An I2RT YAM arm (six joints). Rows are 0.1 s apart.
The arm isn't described. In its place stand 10 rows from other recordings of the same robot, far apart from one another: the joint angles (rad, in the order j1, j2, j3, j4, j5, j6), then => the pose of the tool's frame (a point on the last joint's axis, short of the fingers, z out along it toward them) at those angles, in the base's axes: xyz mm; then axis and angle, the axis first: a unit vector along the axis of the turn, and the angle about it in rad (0 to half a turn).
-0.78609, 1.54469, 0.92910, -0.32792, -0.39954, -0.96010 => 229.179, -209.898, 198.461, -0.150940, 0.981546, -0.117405, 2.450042
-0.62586, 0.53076, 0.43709, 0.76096, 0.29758, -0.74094 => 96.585, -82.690, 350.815, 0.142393, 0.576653, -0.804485, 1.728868
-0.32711, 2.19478, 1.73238, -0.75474, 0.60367, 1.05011 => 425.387, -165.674, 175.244, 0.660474, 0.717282, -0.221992, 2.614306
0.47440, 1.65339, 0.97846, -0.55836, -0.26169, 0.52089 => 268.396, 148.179, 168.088, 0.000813, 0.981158, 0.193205, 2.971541
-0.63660, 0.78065, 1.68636, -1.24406, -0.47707, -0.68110 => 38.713, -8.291, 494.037, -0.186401, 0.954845, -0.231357, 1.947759
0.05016, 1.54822, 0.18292, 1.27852, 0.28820, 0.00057 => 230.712, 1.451, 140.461, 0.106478, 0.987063, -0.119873, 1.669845
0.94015, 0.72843, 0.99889, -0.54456, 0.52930, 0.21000 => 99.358, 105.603, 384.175, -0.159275, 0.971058, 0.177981, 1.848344
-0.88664, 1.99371, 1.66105, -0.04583, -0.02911, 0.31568 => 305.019, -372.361, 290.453, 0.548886, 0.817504, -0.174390, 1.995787
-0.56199, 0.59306, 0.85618, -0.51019, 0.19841, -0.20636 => 104.267, -73.952, 356.076, 0.235734, 0.903566, -0.357768, 2.006167
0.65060, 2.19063, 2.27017, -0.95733, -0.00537, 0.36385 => 384.084, 292.587, 323.350, -0.141624, 0.974330, 0.174996, 2.541374
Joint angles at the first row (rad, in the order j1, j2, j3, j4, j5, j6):
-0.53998 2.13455 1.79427 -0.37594 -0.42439 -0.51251
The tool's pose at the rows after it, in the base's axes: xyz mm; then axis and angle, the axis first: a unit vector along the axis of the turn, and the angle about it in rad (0 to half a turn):
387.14, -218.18, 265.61, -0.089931, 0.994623, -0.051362, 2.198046
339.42, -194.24, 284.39, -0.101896, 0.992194, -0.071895, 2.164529
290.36, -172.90, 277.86, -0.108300, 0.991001, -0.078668, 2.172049
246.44, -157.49, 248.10, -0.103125, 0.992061, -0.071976, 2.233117
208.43, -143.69, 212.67, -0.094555, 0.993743, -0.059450, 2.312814
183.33, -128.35, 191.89, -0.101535, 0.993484, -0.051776, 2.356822
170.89, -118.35, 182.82, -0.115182, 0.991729, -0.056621, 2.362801
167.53, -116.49, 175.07, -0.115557, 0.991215, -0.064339, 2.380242
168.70, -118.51, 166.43, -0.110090, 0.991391, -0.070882, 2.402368
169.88, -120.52, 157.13, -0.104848, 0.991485, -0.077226, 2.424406
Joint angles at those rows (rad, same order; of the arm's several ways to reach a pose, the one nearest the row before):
-0.54647 1.92550 1.57685 -0.34659 -0.42821 -0.52396
-0.55791 1.70538 1.36129 -0.30843 -0.43202 -0.54646
-0.58233 1.51008 1.13549 -0.28860 -0.44386 -0.58080
-0.62161 1.36856 0.91840 -0.28895 -0.44995 -0.62733
-0.66472 1.26515 0.72843 -0.30195 -0.44957 -0.67960
-0.67998 1.17666 0.60293 -0.32178 -0.44957 -0.72347
-0.67997 1.11485 0.53273 -0.31835 -0.44803 -0.75283
-0.67998 1.11070 0.50069 -0.29694 -0.42744 -0.76276
-0.67999 1.14195 0.48352 -0.25807 -0.40189 -0.76315
-0.67995 1.17741 0.46560 -0.21420 -0.37669 -0.76349

